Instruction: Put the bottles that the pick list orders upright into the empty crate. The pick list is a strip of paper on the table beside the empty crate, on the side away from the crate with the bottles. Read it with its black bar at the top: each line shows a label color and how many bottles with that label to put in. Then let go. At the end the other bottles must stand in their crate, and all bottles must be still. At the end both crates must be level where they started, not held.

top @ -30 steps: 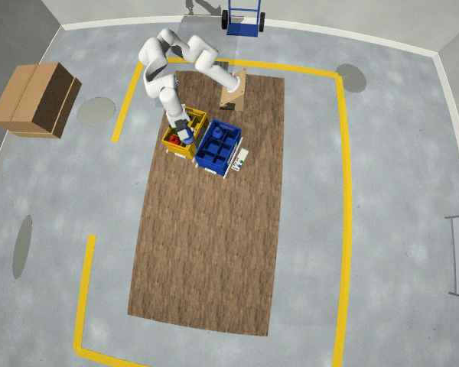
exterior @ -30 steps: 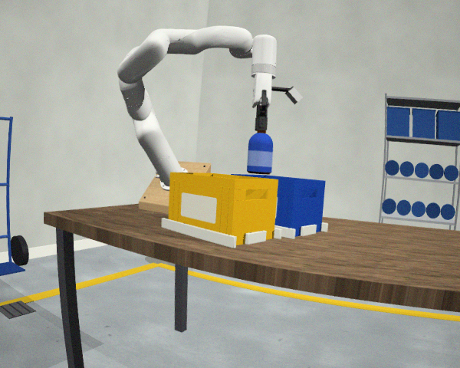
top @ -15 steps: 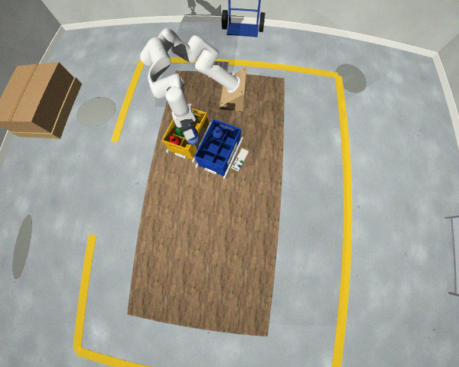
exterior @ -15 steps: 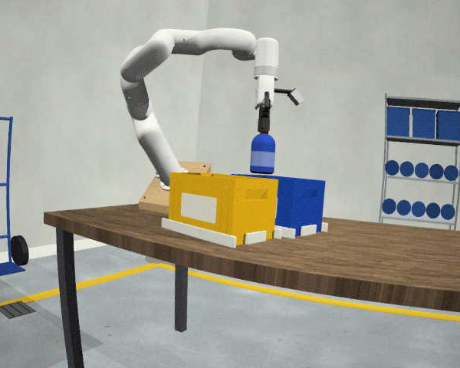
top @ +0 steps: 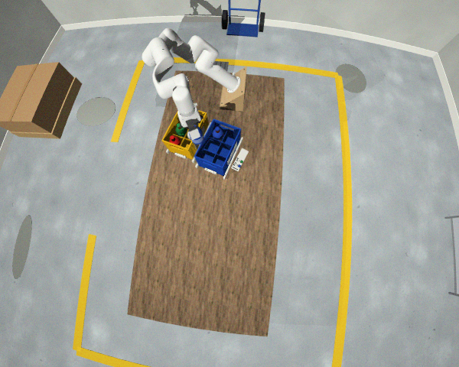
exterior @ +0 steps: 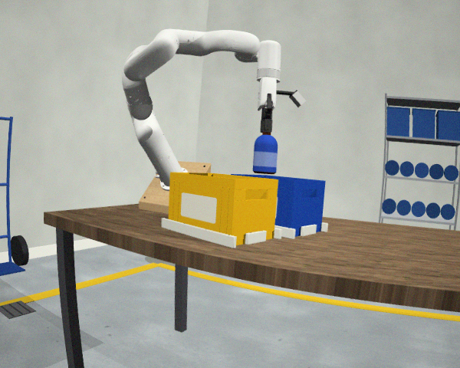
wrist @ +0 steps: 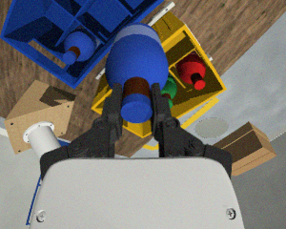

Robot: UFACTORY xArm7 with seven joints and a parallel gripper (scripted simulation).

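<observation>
The blue-label bottle lies 7 cm below my hand. From my hand the other things lie so: white-label bottle (7 cm behind, 6 cm to the right, 25 cm below); blue crate (1 cm ahead, 12 cm to the left, 25 cm below); yellow crate (9 cm behind, 10 cm to the right, 25 cm below).
</observation>
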